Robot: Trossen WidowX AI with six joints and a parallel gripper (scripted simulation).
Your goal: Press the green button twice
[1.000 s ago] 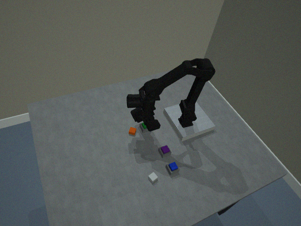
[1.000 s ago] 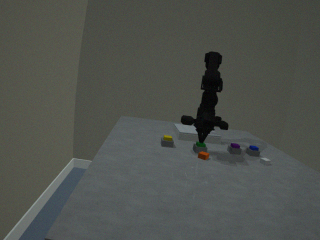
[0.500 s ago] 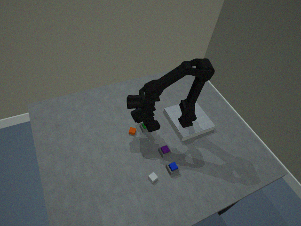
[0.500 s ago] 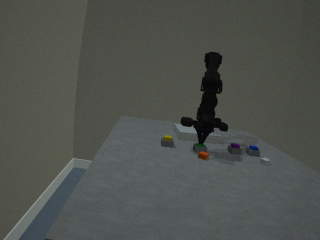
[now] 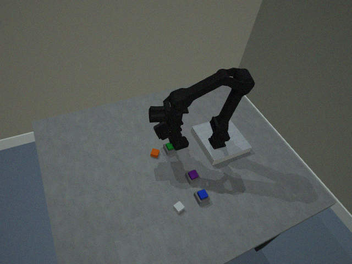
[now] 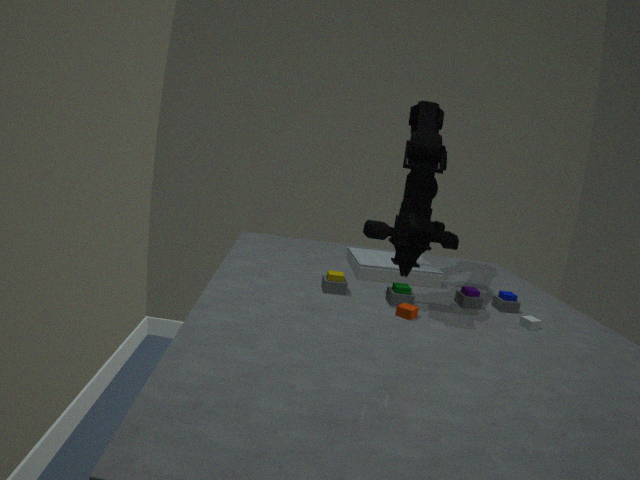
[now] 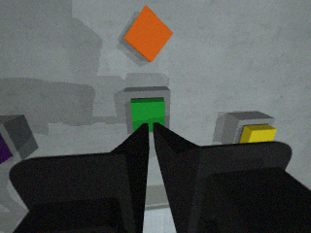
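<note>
The green button lies 30 mm below my gripper tip. The rest, counted from my gripper tip: orange block: 70 mm ahead, 50 mm below; then purple button: 40 mm behind, 170 mm to the left, 30 mm below; then yellow button: 30 mm behind, 140 mm to the right, 30 mm below.
</note>
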